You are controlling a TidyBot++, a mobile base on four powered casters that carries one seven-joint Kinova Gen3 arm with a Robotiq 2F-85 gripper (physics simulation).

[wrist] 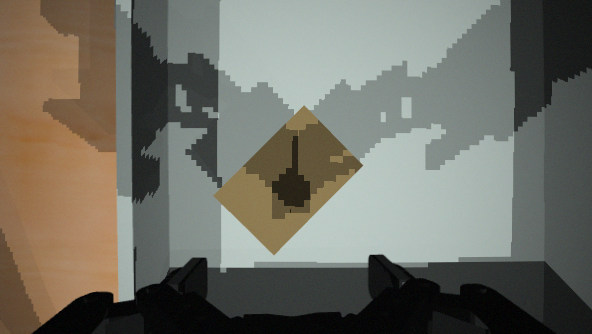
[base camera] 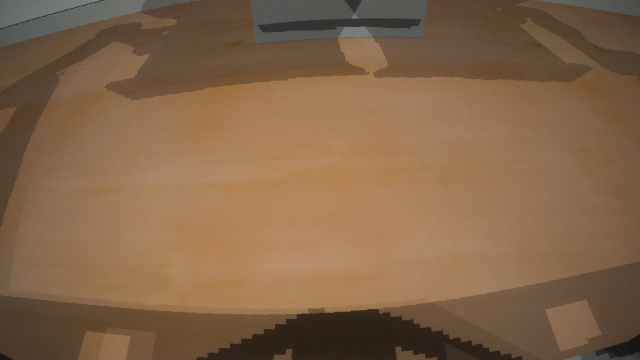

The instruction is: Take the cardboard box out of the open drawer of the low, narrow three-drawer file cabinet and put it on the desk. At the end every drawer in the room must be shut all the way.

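Observation:
In the wrist view the tan cardboard box (wrist: pixel 260 210) lies turned at an angle on the pale bottom of the open drawer (wrist: pixel 360 35), nearer its left wall. Dark shadows fall across the box and the drawer. My gripper (wrist: pixel 288 274) is open and empty, seen from above, over the drawer's dark front wall; the box shows ahead of the fingertips, apart from them. In the base camera view the lower part of the grey file cabinet (base camera: pixel 300 35) shows at the top centre; its upper part is cut off. The desk does not show in either view.
The wooden floor (base camera: pixel 320 200) (wrist: pixel 30 200) spreads in front of the cabinet and left of the drawer. The drawer's left wall (wrist: pixel 150 225) and right wall (wrist: pixel 527 200) stand on both sides of the box. A pale wall (base camera: pixel 40 17) shows at the back left.

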